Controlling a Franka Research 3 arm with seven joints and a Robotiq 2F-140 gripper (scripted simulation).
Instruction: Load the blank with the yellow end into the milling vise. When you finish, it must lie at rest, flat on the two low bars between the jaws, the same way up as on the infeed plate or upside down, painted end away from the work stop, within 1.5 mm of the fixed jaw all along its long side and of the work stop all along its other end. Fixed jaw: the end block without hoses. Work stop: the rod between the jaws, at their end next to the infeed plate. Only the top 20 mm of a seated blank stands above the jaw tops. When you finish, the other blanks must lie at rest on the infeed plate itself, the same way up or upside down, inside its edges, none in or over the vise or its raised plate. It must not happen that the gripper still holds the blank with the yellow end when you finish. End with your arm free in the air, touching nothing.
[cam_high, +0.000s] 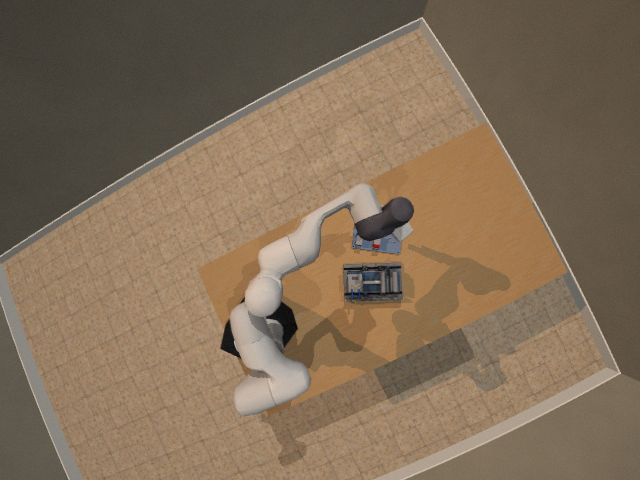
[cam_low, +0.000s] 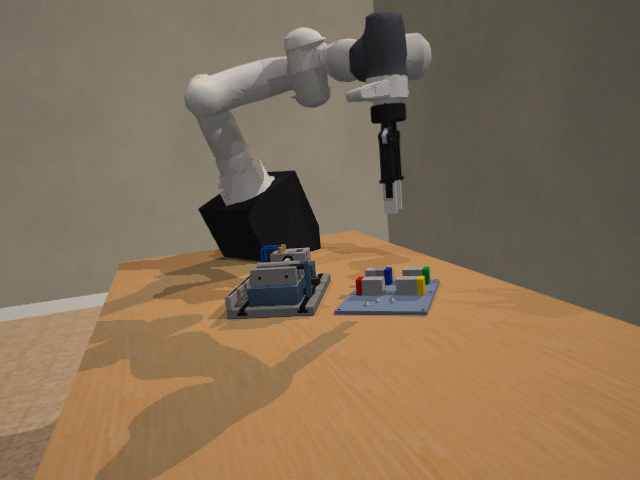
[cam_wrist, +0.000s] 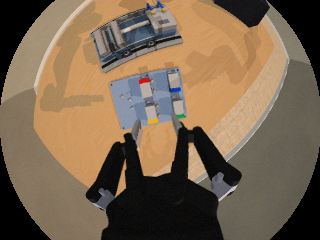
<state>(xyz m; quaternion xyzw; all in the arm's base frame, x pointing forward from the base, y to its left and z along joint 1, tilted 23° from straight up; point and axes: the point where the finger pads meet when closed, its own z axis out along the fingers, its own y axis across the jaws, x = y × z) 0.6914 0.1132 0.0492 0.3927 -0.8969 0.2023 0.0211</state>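
Right now my hand is 4 cm short of the yellow-ended blank, 1 cm to the right of it and 20 cm above it. Round my hand: red-ended blank: 3 cm behind, 6 cm to the right, 20 cm below; then blue-ended blank: 9 cm behind, 1 cm to the left, 20 cm below; then green-ended blank: 3 cm behind, 7 cm to the left, 20 cm below.
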